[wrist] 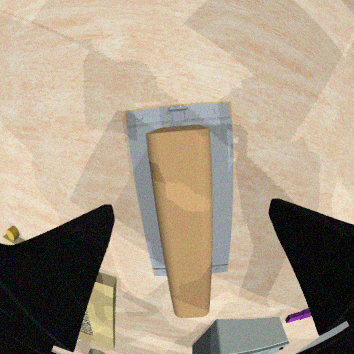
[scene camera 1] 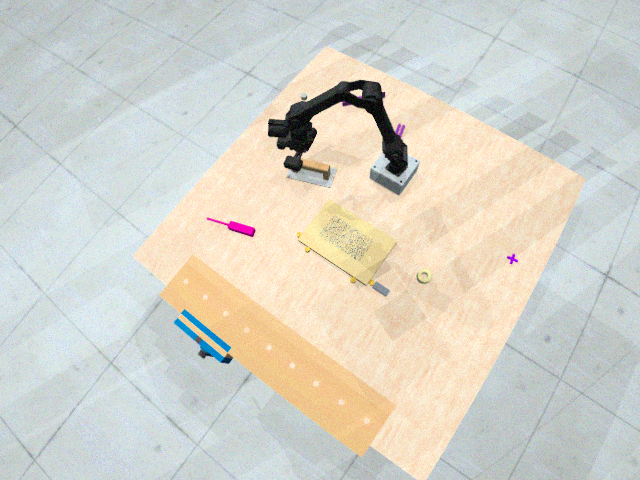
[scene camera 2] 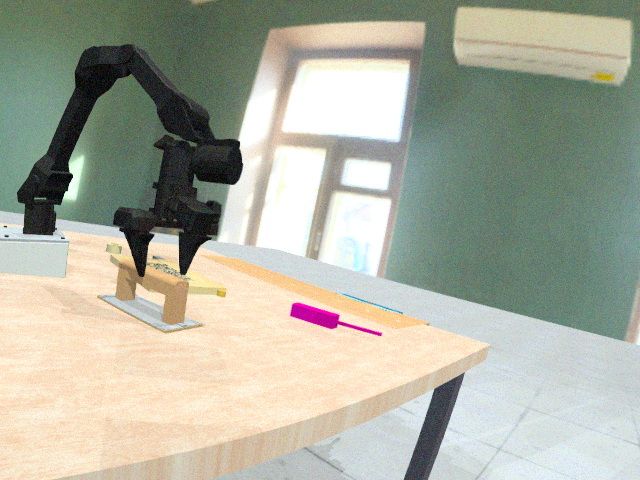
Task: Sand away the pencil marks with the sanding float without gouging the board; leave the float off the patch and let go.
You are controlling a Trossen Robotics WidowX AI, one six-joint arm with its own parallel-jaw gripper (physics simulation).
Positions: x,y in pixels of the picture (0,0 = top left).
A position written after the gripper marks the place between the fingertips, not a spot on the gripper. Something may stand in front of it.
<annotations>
The gripper [scene camera 2: 162,275] is open, holding nothing. Also in view: a sanding float [scene camera 2: 171,318]. A magenta screwdriver [scene camera 2: 327,319] rests on the table.
</annotations>
